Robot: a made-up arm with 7 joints.
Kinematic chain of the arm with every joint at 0, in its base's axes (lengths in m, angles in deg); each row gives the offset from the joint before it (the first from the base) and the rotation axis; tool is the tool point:
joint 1: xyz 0 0 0.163 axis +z
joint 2: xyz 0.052 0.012 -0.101 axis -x
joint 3: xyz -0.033 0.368 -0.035 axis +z
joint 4: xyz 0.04 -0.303 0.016 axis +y
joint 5: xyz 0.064 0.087 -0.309 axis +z
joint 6: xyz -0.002 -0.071 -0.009 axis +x
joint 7: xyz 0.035 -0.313 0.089 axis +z
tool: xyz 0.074 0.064 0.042
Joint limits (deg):
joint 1: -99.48..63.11
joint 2: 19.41..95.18
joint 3: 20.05..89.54
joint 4: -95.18..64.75
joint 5: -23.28..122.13
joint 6: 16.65..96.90
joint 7: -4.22..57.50
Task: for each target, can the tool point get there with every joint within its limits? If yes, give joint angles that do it. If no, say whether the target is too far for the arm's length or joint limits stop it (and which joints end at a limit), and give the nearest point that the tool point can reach.
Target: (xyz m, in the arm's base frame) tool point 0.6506 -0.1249 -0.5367
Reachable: yes | joints -34.57 36.62 74.80 -26.74 5.04 53.20 46.01
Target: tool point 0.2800 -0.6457 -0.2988
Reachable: yes | joints -33.23 80.44 57.51 0.75 7.44 52.74 5.60
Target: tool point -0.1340 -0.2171 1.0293
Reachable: no: joint limits stop it (at a limit: joint 2, joint 4, joint 5, joint 7) | nearest point -0.1206 -0.1953 0.3758 | short by 0.654 m
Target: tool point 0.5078 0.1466 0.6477
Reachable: no: joint limits stop it (at a limit: joint 2, joint 3, joint 4, joint 7) | nearest point 0.5057 0.1460 0.4107 | short by 0.237 m
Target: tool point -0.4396 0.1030 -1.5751
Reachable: no: too far | nearest point -0.2593 -0.0855 -0.9413 | short by 0.685 m
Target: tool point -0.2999 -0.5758 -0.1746
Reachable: yes | joints -83.52 84.19 47.45 13.18 21.36 31.23 16.20
